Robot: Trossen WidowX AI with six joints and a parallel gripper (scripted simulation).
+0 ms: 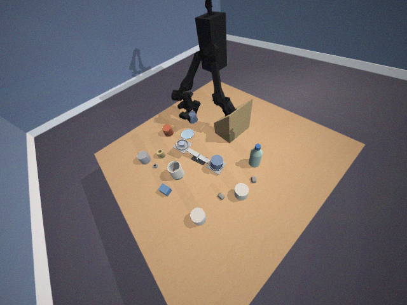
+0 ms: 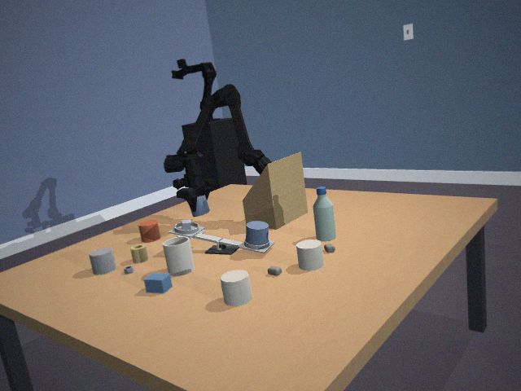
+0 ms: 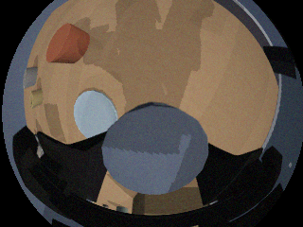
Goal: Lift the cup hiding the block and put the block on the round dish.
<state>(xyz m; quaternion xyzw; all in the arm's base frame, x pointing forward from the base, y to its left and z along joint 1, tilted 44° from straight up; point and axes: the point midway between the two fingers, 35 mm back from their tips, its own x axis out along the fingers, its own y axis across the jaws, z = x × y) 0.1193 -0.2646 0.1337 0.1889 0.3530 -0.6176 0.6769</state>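
Right now my gripper tip is 21 cm short of the grey block, 16 cm to the right of it and 2 cm below it. Also, from my gripper tip: yellow ring 35 cm ahead, 6 cm to the left, 4 cm below; round pale-blue dish 10 cm ahead, 6 cm below, 4 cm to the left; orange cylinder 18 cm ahead, 6 cm to the right, 3 cm below.
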